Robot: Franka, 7 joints.
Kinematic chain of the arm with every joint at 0, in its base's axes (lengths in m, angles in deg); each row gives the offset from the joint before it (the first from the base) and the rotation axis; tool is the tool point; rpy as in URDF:
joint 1: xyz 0 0 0.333 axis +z
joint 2: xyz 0 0 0 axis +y
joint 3: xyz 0 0 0.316 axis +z
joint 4: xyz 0.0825 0 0 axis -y
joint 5: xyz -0.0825 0 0.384 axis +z
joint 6: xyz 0 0 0 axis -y
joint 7: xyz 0.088 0 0 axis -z
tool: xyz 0 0 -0.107 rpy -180 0 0
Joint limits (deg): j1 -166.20..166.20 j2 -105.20..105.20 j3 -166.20..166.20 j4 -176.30..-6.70 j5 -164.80..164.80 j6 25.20..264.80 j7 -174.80..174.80
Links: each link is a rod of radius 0.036 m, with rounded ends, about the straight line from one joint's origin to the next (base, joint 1, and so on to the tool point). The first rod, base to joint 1, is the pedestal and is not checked.
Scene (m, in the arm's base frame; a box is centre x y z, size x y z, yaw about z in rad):
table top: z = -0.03
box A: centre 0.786 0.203 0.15 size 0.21 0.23 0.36 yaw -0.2
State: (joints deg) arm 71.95 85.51 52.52 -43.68 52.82 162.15 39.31
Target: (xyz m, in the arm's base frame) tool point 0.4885 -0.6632 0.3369
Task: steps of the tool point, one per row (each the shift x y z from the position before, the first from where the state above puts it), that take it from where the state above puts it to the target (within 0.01 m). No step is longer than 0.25 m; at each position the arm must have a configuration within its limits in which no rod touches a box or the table.
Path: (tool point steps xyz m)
1: 0.2205 -0.0176 0.0614
2: 0.2058 -0.0817 0.0619
3: 0.1721 -0.1374 0.0610
4: 0.1237 -0.1796 0.0591
5: 0.0657 -0.2039 0.0561
6: 0.0322 -0.2446 -0.0317
7: -0.0447 -0.2410 -0.0288
8: -0.1145 -0.2137 -0.0256
9: -0.1705 -0.1670 -0.0220

